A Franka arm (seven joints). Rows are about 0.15 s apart.
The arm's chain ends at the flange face. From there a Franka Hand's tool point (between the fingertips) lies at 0.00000 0.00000 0.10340 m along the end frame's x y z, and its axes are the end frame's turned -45 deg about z.
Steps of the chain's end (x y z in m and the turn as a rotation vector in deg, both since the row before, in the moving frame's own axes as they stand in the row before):
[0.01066, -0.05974, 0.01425, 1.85, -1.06, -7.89]
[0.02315, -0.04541, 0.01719, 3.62, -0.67, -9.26]
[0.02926, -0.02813, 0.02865, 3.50, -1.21, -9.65]
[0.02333, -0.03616, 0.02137, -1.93, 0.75, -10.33]
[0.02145, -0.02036, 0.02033, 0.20, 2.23, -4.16]
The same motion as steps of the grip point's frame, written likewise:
[0.05053, -0.03847, 0.01418, 2.06, 0.56, -7.89]
[0.05178, -0.02149, 0.01698, 3.03, 2.09, -9.26]
[0.04298, -0.00542, 0.02843, 3.33, 1.62, -9.65]
[0.04088, -0.00554, 0.02130, -1.90, -0.83, -10.33]
[0.03276, 0.00325, 0.02025, -1.44, 1.72, -4.16]

